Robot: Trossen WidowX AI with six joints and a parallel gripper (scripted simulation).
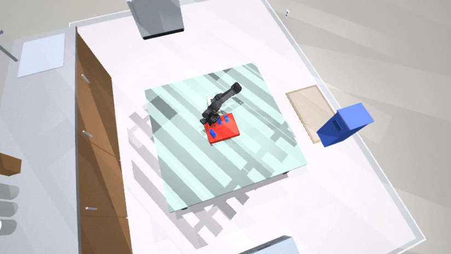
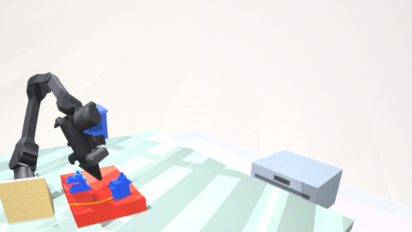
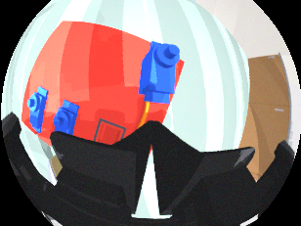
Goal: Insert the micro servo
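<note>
My gripper tip is now 4 cm short of the red deck, 11 cm to the right of it and 10 cm above it.
</note>
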